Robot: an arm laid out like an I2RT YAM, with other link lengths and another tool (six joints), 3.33 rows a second.
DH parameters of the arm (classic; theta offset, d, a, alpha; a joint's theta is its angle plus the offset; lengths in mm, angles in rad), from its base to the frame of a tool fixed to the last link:
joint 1: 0 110.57 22 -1.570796
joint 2: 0 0 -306.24 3.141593
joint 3: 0.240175 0 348.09 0
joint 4: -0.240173 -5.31 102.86 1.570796
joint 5: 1.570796 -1.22 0 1.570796
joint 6: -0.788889 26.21 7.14 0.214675
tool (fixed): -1.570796 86.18 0 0
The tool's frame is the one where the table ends.
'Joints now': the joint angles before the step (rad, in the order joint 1, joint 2, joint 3, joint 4, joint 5, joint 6). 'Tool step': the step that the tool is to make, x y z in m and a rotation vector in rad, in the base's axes. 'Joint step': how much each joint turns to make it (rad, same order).
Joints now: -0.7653 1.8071 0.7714 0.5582 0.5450 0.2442
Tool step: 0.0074 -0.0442 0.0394 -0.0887 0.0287 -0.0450
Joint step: -0.0442 0.0365 0.1349 -0.0085 0.0356 -0.0886
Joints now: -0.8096 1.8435 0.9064 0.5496 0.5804 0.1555
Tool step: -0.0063 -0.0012 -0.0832 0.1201 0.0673 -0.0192
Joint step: -0.0096 0.1568 0.0043 -0.0034 -0.0064 0.0408
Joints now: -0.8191 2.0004 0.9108 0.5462 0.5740 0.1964
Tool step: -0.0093 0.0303 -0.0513 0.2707 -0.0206 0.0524
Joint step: 0.0000 -0.0035 -0.0259 -0.2287 -0.1651 0.1407
